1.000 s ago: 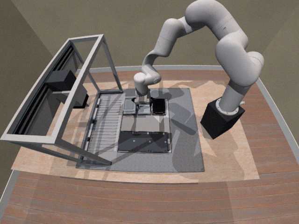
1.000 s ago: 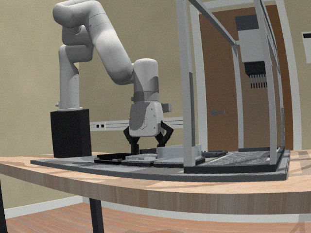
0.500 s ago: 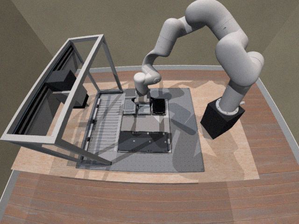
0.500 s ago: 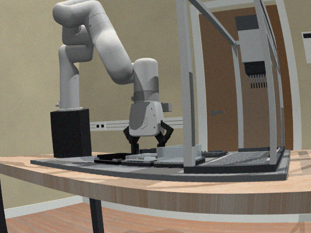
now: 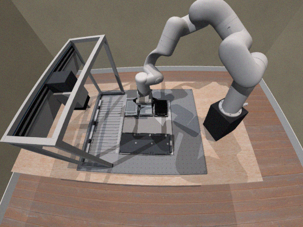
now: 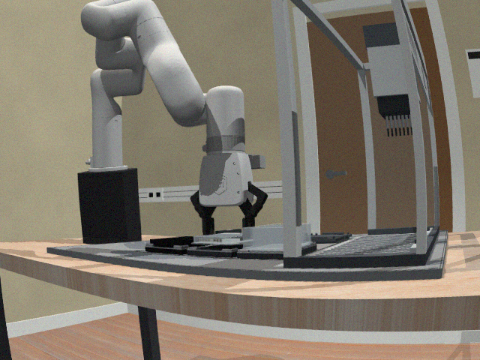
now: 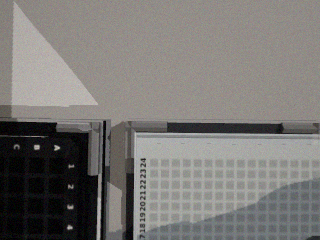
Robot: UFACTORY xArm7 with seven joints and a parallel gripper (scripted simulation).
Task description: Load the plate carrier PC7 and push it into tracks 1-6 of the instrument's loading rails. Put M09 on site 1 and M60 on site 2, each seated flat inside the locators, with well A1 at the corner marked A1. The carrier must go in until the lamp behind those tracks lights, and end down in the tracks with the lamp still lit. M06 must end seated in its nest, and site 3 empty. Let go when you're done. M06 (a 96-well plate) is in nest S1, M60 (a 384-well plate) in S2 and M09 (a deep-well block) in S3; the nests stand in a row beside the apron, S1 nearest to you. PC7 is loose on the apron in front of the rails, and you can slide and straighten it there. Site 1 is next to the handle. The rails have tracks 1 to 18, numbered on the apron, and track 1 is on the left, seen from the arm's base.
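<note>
My hand is 30 mm above the nest S2. Round my hand: 384-well plate M60: 10 mm below; black plate m06: 110 mm behind, 20 mm to the left, 20 mm below; deep-well block M09: 110 mm ahead, 20 mm to the right, 10 mm below.
</note>
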